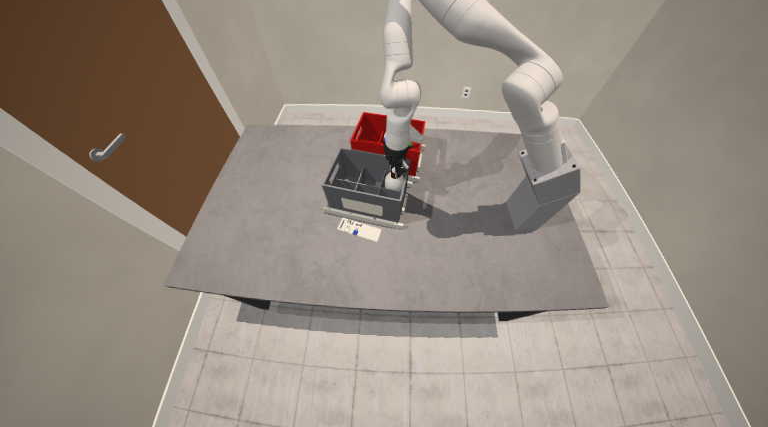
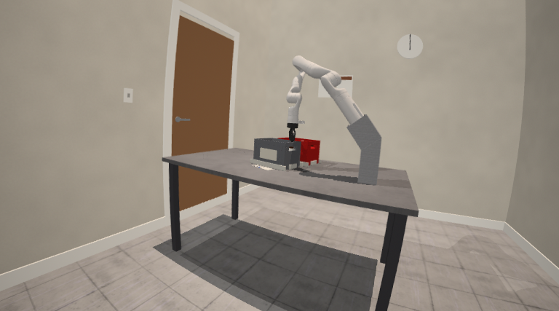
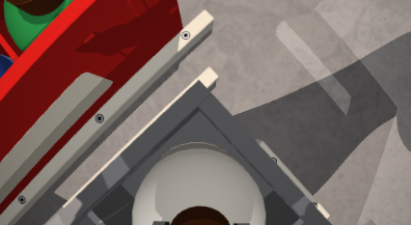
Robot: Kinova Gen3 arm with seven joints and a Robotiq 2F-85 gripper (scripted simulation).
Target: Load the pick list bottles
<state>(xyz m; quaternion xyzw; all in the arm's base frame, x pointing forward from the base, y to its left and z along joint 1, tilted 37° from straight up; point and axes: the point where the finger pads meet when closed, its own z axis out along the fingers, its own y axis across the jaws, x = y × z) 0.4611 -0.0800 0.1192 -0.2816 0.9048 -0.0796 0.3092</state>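
The red crate is 20 cm to the right of my hand, 7 cm below it and 3 cm ahead of it. From my hand the other things lie so: blue-label bottle 15 cm to the right, 7 cm below, 4 cm ahead; then green-label bottle 14 cm to the right, 7 cm below, 5 cm behind; then grey crate 10 cm ahead, 7 cm below, 3 cm to the left.
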